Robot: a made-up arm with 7 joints.
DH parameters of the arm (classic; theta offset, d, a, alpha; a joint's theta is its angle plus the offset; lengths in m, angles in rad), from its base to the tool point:
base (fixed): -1.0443 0 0.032 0
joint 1: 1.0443 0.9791 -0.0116 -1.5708
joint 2: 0 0.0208 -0.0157 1.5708
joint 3: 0 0.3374 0.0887 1.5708
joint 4: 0 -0.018 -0.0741 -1.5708
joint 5: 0 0.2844 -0.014 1.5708
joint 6: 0 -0.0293 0.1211 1.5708
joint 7: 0 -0.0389 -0.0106 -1.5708
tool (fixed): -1.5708 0.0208 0 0
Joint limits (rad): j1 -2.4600..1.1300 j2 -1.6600..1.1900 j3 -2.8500..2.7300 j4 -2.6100..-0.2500 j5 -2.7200..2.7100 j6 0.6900..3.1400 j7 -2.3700..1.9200
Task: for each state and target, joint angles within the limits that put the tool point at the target. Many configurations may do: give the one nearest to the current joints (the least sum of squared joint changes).
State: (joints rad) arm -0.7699 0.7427 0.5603 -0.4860 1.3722 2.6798 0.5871
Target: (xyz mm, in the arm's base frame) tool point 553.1 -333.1 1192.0
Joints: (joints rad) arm -0.5796 0.9639 0.6145 -0.6281 1.4347 2.7006 0.5792
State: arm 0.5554 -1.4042 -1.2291 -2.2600 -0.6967 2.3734 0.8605
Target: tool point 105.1 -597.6 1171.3
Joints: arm 0.9328 -1.4428 -1.4245 -1.7946 -0.5265 2.2683 0.8144
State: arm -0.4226 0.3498 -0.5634 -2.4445 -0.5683 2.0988 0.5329
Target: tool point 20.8 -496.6 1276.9
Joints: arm -0.7952 0.1022 -0.9583 -2.0077 -0.4270 2.1104 0.4918
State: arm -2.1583 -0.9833 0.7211 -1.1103 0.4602 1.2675 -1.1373
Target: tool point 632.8 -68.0 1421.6
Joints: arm -2.4600 -1.0378 1.1123 -1.1280 0.4423 1.3111 -1.2302
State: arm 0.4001 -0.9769 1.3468 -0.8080 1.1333 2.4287 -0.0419
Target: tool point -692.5 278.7 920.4
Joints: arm -0.0327 -1.6512 1.6748 -0.7632 0.8569 1.8485 -0.3080
